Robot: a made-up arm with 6 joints.
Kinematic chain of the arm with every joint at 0, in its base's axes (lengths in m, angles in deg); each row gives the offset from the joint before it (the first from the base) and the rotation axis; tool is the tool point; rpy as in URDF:
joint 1: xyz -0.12 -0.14 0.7 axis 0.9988 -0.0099 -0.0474
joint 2: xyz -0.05 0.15 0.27 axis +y
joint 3: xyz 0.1 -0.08 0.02 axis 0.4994 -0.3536 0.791
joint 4: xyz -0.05 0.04 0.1 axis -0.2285 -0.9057 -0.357
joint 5: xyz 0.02 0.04 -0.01 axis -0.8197 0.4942 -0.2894
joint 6: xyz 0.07 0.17 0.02 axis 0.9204 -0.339 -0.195
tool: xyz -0.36 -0.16 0.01 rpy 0 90 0
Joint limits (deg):
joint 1: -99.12..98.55
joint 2: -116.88..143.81
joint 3: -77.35..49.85
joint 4: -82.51..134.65
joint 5: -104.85..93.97
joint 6: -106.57..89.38
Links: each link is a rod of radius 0.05 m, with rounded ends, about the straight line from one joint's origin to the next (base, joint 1, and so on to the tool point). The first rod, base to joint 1, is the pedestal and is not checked.
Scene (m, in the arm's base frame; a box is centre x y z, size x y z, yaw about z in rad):
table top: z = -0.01
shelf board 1: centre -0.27 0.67 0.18 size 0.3 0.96 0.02 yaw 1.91
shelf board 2: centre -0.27 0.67 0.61 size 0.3 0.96 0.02 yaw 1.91
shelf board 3: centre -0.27 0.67 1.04 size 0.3 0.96 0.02 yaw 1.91
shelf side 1: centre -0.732 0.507 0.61 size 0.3 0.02 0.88 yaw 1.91
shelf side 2: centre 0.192 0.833 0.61 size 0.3 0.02 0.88 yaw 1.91
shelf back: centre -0.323 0.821 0.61 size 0.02 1 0.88 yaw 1.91
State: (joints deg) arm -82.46 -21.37 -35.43 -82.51 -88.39 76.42
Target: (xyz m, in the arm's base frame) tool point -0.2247 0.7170 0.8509
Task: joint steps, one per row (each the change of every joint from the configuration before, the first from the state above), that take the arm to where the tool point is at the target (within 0.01 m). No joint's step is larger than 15 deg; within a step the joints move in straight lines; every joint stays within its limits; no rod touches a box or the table.
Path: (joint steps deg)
1: 4.65 1.94 -6.36 12.16 0.16 -9.41
2: 4.65 1.95 -6.36 12.16 0.16 -9.42
3: 4.65 1.94 -6.36 12.16 0.16 -9.41
4: 4.64 1.95 -6.36 12.16 0.17 -9.42
5: 13.25 -1.65 0.13 3.10 -1.04 -0.17
6: 13.24 -1.64 0.13 3.10 -1.04 -0.17
7: 13.24 -1.65 0.13 3.10 -1.04 -0.18
8: 13.24 -1.65 0.13 3.09 -1.04 -0.17
9: -8.82 -0.44 5.80 -12.20 -0.40 10.21
10: -8.83 -0.45 5.80 -12.21 -0.41 10.21
11: -8.82 -0.44 5.80 -12.21 -0.40 10.21
12: -8.82 -0.45 5.80 -12.20 -0.40 10.21
13: -8.82 -0.45 5.80 -12.21 -0.40 10.21

